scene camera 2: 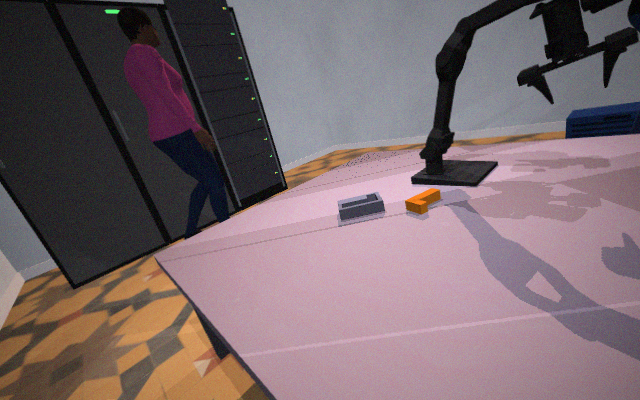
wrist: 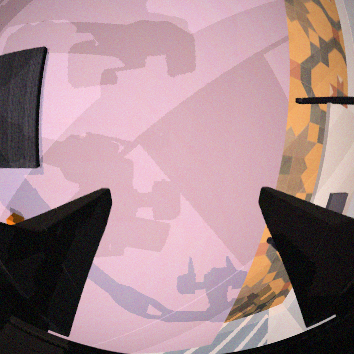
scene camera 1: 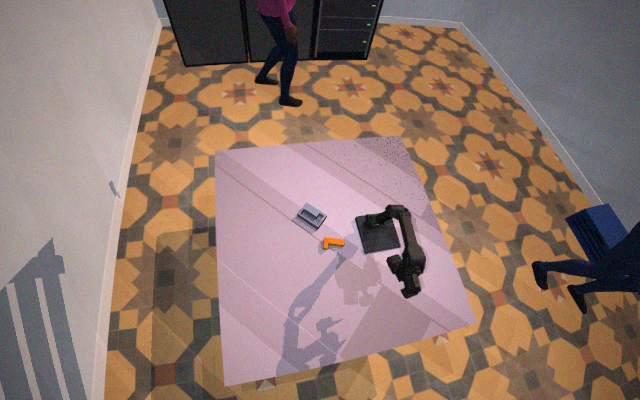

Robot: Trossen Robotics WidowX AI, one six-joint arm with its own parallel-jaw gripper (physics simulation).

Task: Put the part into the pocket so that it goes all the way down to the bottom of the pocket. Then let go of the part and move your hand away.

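Places are measured from the arm's base along level axes (x right, y ahead, z up), in centimetres.
Where they show: gripper, fingertip midpoint: (scene camera 2: 577, 96) (wrist: 186, 195) (scene camera 1: 398, 282); arm's base at its link origin: (scene camera 2: 434, 171) (scene camera 1: 369, 224).
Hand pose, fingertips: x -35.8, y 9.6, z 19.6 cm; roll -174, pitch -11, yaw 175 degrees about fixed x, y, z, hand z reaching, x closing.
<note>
Things, the pixels of their top centre, and the offset from my fingertips. "*": a spot on its surface instead. Level surfaces: height alone.
- orange L-shaped piece at its top centre: (scene camera 2: 426, 195) (scene camera 1: 334, 243) dx +31.9, dy +14.6, dz -18.9 cm
- pink table at its surface level: dz -22.0 cm
- part at a spot on its surface: (wrist: 16, 219) * dx +30.2, dy +9.3, dz -20.2 cm
- grey block at its top centre: (scene camera 2: 359, 200) (scene camera 1: 312, 214) dx +51.7, dy +19.6, dz -18.3 cm
The part, an orange L-shaped piece (scene camera 1: 334, 242) (scene camera 2: 428, 197), lies flat on the pink table (scene camera 1: 260, 300) (scene camera 2: 325, 285) (wrist: 225, 115), between the grey block and the arm's base. A bit of the part (wrist: 16, 219) shows at the left edge of the wrist view, behind a finger. The grey block (scene camera 1: 309, 222) (scene camera 2: 361, 212) sits on the table and has an empty L-shaped pocket in its top. My gripper (scene camera 2: 579, 94) (wrist: 186, 195) is open and empty, high above the table and well away from both part and block. In scene camera 1 its fingers are hard to make out.
The arm's black base plate (scene camera 1: 382, 242) (scene camera 2: 470, 172) (wrist: 20, 112) stands close to the part. A person in pink (scene camera 1: 280, 17) (scene camera 2: 157, 95) is by dark cabinets (scene camera 1: 215, 32) (scene camera 2: 35, 125). A blue box (scene camera 1: 592, 225) (scene camera 2: 600, 120) is beyond the table.
</note>
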